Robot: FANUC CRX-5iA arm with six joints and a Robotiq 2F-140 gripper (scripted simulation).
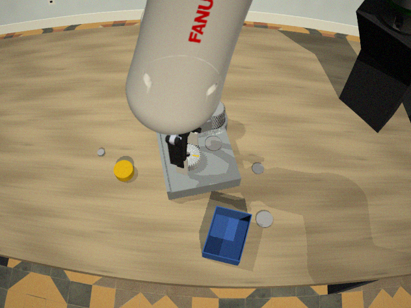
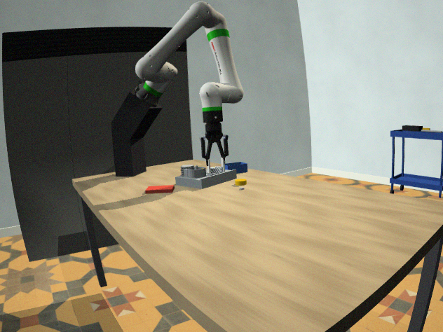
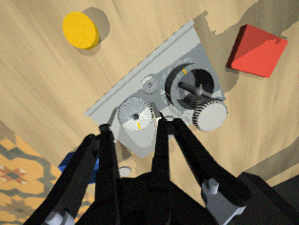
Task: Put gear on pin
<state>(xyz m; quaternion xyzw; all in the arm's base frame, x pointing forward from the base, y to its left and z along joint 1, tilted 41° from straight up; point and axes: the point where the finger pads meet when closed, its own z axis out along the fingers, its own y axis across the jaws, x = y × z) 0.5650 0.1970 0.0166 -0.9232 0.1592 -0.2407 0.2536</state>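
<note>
Right now my hand is 20 mm above the gear. From my hand the other things lie so: blue bin (170 mm to the left, 110 mm behind, 60 mm below); yellow puck (160 mm ahead, 60 mm below, 30 mm to the left); small grey disc (240 mm ahead, 70 mm below, 20 mm to the right).
</note>
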